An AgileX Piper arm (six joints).
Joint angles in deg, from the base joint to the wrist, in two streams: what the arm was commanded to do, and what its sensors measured. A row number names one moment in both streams.
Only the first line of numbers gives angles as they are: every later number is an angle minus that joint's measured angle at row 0.
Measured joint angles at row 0:
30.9 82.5 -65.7 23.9 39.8 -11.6
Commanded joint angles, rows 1 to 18:
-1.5 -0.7 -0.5 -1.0 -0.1 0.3
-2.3 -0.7 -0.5 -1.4 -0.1 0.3
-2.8 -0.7 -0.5 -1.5 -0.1 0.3
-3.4 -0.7 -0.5 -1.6 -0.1 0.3
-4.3 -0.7 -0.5 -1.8 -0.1 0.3
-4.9 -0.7 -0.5 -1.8 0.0 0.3
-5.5 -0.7 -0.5 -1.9 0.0 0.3
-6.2 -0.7 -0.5 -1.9 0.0 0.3
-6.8 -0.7 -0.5 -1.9 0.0 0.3
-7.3 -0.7 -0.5 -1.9 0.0 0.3
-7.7 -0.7 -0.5 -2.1 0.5 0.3
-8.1 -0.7 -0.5 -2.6 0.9 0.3
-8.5 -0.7 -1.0 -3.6 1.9 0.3
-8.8 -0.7 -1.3 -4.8 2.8 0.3
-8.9 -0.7 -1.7 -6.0 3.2 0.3
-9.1 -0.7 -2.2 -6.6 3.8 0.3
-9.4 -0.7 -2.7 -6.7 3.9 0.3
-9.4 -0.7 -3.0 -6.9 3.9 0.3
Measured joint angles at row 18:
-8.5 0.0 -1.2 -4.9 3.1 0.1
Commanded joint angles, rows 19 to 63:
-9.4 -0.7 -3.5 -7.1 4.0 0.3
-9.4 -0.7 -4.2 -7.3 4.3 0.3
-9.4 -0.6 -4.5 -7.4 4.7 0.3
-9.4 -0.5 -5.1 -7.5 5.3 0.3
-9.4 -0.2 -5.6 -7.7 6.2 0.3
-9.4 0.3 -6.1 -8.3 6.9 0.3
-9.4 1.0 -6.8 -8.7 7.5 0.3
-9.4 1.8 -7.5 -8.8 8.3 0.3
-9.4 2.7 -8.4 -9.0 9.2 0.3
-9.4 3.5 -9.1 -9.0 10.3 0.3
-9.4 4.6 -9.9 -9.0 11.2 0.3
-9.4 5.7 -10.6 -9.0 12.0 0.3
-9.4 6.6 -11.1 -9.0 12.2 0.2
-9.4 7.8 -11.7 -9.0 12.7 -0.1
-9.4 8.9 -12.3 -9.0 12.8 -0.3
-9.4 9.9 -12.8 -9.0 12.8 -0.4
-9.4 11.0 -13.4 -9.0 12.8 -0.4
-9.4 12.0 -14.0 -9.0 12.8 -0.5
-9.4 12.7 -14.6 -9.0 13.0 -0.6
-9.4 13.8 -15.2 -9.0 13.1 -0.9
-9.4 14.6 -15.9 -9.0 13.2 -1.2
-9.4 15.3 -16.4 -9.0 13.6 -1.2
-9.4 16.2 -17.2 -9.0 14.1 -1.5
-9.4 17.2 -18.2 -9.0 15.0 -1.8
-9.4 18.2 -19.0 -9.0 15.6 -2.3
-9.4 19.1 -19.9 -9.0 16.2 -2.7
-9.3 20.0 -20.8 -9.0 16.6 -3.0
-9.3 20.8 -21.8 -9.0 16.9 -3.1
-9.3 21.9 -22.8 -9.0 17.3 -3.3
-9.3 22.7 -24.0 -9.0 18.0 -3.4
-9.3 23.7 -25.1 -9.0 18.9 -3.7
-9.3 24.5 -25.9 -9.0 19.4 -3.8
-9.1 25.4 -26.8 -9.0 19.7 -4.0
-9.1 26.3 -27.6 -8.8 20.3 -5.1
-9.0 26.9 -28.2 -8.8 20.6 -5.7
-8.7 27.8 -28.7 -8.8 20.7 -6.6
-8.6 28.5 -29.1 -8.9 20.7 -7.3
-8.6 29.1 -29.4 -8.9 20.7 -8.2
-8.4 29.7 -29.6 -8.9 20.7 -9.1
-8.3 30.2 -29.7 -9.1 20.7 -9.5
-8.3 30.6 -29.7 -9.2 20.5 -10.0
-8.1 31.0 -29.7 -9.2 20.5 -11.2
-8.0 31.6 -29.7 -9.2 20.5 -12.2
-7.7 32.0 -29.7 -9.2 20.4 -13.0
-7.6 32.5 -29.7 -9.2 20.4 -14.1
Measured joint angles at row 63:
-8.2 31.1 -29.1 -8.8 20.3 -10.0
